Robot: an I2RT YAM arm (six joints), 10 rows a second.
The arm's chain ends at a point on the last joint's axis. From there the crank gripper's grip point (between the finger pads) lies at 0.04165 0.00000 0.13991 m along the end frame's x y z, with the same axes.
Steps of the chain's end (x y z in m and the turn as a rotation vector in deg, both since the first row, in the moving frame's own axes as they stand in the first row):
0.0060 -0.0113 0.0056 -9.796 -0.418 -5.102
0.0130 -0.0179 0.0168 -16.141 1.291 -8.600
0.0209 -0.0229 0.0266 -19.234 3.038 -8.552
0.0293 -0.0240 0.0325 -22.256 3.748 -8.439
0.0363 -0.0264 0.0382 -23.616 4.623 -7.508
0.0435 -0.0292 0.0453 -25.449 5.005 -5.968
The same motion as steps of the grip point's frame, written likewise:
0.0059 0.0089 0.0042 -9.796 -0.418 -5.102
0.0186 0.0143 0.0112 -16.141 1.291 -8.600
0.0311 0.0160 0.0175 -19.234 3.038 -8.552
0.0416 0.0216 0.0203 -22.256 3.748 -8.439
0.0505 0.0227 0.0239 -23.616 4.623 -7.508
0.0581 0.0251 0.0287 -25.449 5.005 -5.968

